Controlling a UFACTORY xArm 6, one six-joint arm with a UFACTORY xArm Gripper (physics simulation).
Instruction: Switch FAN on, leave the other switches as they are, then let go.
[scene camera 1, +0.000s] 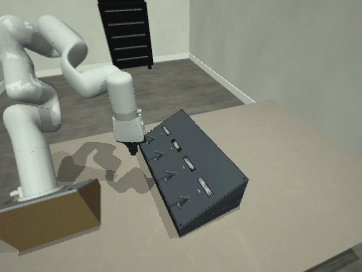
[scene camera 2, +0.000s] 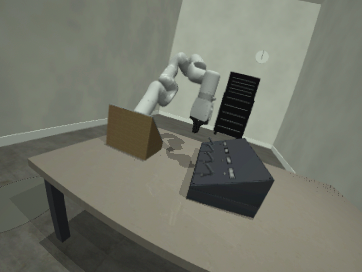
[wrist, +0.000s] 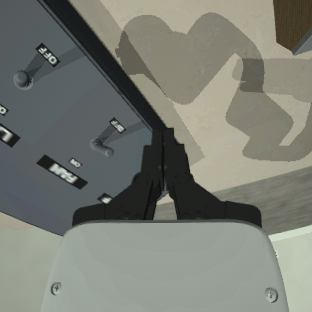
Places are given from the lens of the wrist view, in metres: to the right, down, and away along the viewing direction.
dark sloped switch panel (wrist: 77, 95): -0.10, -0.08, 0.21
